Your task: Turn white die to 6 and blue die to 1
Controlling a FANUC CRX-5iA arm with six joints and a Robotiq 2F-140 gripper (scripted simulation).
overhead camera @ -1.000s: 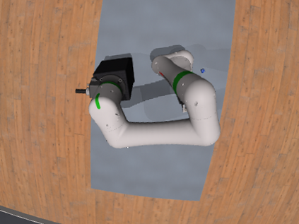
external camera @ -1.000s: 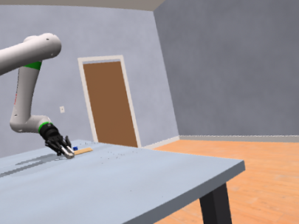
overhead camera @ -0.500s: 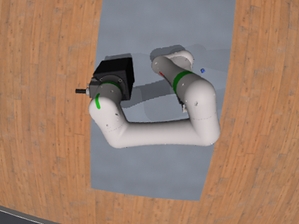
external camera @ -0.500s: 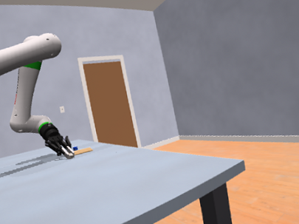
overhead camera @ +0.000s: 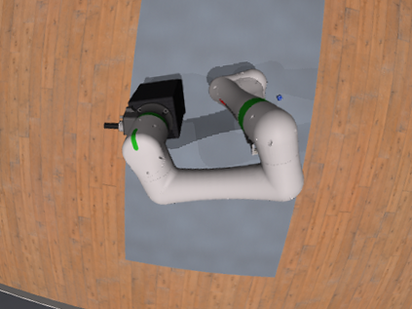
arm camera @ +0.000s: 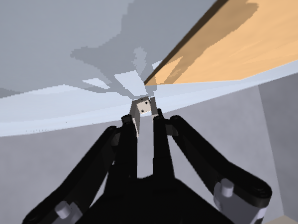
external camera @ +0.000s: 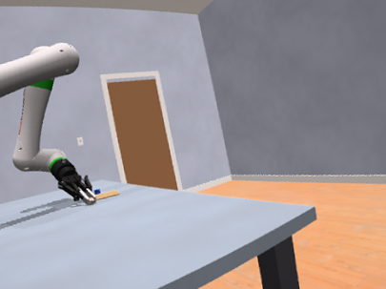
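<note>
Right now my hand is 11 cm to the right of the tan mat, 8 cm short of it and 3 cm above it. Round my hand: blue die (24 cm to the left, 10 cm ahead, 2 cm below); then black die (20 cm to the left, 2 cm below, 1 cm behind); then white die (2 cm to the right, 2 cm below).
</note>
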